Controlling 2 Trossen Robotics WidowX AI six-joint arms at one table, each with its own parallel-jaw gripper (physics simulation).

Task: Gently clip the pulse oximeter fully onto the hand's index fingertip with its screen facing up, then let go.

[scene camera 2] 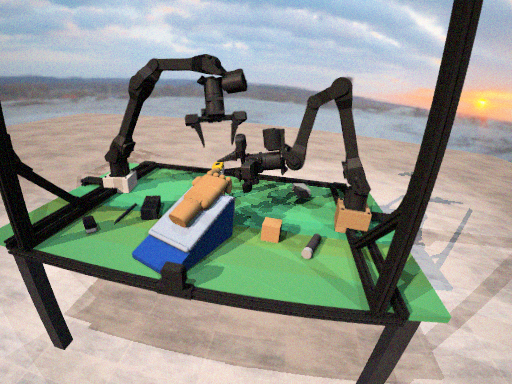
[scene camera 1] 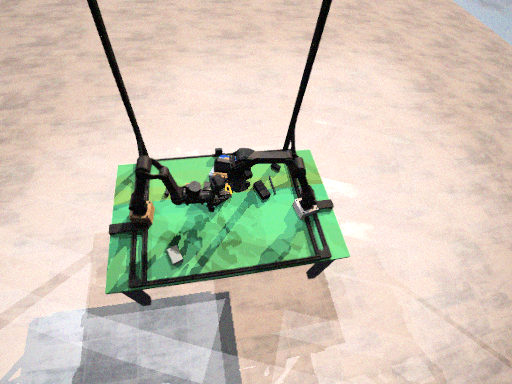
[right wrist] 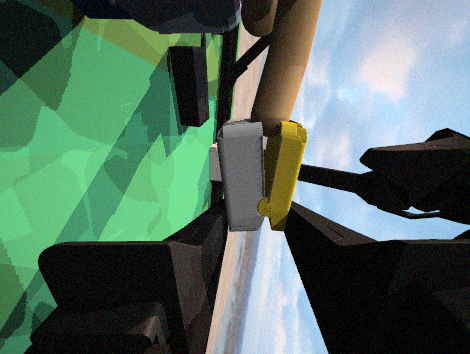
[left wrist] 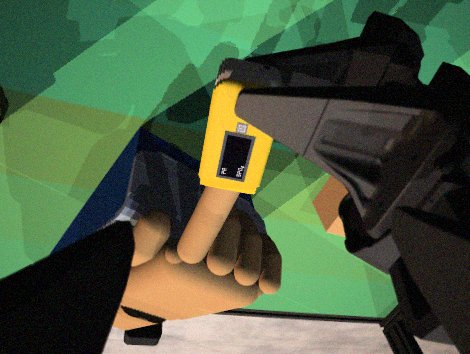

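Pixels of known places: left gripper, fingertip midpoint: [scene camera 2: 218, 146] [scene camera 1: 228, 184] [right wrist: 403, 198] [left wrist: 263, 227]; right gripper, fingertip midpoint: [scene camera 2: 218, 166] [scene camera 1: 229, 195] [right wrist: 254, 205] [left wrist: 239, 83]; left arm's base, origin of the base link: [scene camera 2: 119, 174] [scene camera 1: 306, 204]; right arm's base, origin of the base link: [scene camera 2: 354, 206] [scene camera 1: 140, 209].
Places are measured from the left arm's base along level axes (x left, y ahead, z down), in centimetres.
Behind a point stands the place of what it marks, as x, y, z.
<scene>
The yellow-and-grey pulse oximeter [scene camera 1: 228, 189] {-16.7, 39.7, -10.8} [scene camera 2: 217, 165] {-19.0, 39.9, -10.9} [left wrist: 211, 155] {-17.2, 38.7, -10.6} [right wrist: 287, 170] {-17.5, 41.4, -10.5} is at the hand's [scene camera 2: 207, 189] {-32.8, 38.2, -8.5} [left wrist: 190, 295] {-29.1, 38.1, -9.8} extended index finger [left wrist: 205, 225] [right wrist: 287, 65]. In the left wrist view its screen faces up and the finger runs under its near edge; the depth inside is hidden. In the right wrist view the finger meets the opening between the yellow upper half and grey lower half. My right gripper [scene camera 2: 223, 166] {-14.2, 39.9, -9.2} [right wrist: 254, 205] {-14.2, 39.9, -9.2} is shut on the oximeter's rear end. My left gripper [scene camera 2: 218, 144] {-16.2, 39.9, -16.4} is open and empty, above the oximeter and hand.
The hand rests on a blue wedge [scene camera 2: 215, 237] {-38.7, 40.8, 2.4} with a pale top. An orange cube [scene camera 2: 270, 230] {-34.8, 55.6, 2.2} [left wrist: 329, 205] {-32.1, 53.9, 3.0} and a dark cylinder [scene camera 2: 312, 245] {-40.1, 66.5, 3.4} lie right of it in scene camera 2. A black box [scene camera 2: 150, 207] {-22.8, 19.2, 2.5} [right wrist: 192, 85] {-19.7, 20.9, 3.0}, a pen [scene camera 2: 125, 213] {-22.5, 10.5, 5.3} and a small black block [scene camera 2: 90, 224] {-34.2, 4.8, 3.0} lie left.
</scene>
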